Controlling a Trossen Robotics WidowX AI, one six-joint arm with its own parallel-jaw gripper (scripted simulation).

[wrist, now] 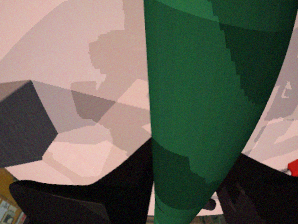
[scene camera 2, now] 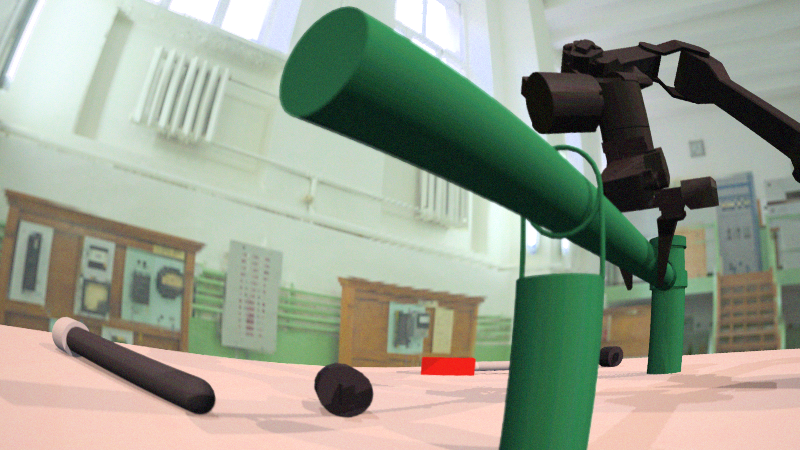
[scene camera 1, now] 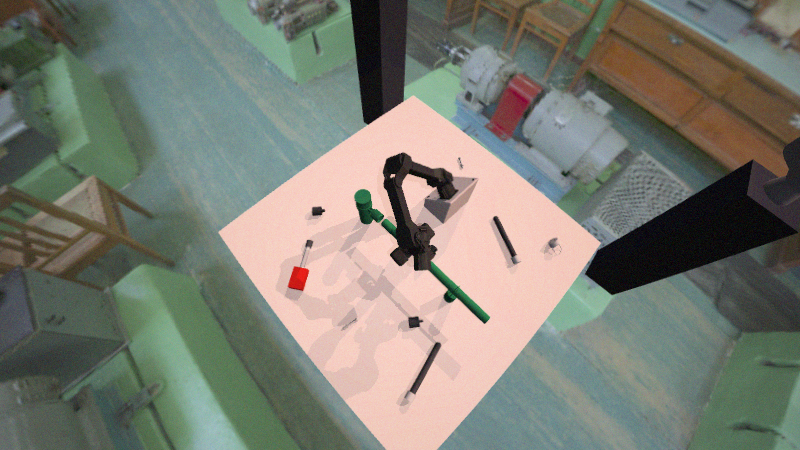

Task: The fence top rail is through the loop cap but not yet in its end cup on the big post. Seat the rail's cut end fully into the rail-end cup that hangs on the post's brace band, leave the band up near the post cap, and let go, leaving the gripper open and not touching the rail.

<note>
The pictures show: my gripper, a green top rail and a red-handled tool.
My gripper shows as well in the wrist view.
</note>
